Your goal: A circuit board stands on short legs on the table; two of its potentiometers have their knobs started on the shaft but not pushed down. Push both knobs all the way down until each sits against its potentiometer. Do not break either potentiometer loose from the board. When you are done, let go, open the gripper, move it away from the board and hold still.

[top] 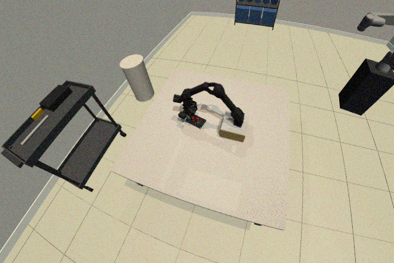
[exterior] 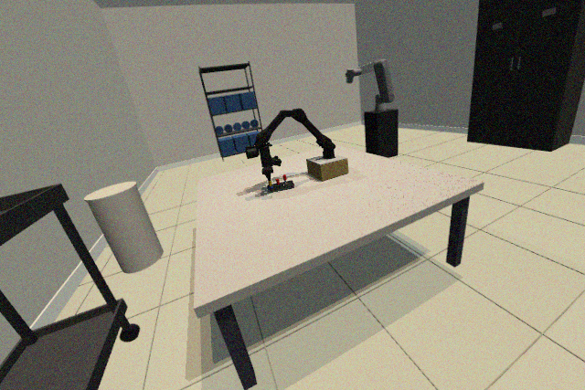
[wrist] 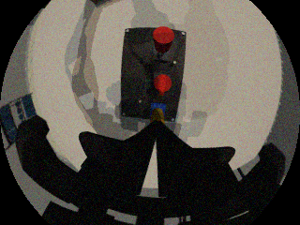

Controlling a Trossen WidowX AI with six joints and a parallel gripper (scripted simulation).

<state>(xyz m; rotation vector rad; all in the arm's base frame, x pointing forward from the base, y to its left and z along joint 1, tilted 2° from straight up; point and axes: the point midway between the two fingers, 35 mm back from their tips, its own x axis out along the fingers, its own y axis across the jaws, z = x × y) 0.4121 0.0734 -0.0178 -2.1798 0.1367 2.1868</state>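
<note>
Now: the knob 3 cm below my gripper tip.
</note>
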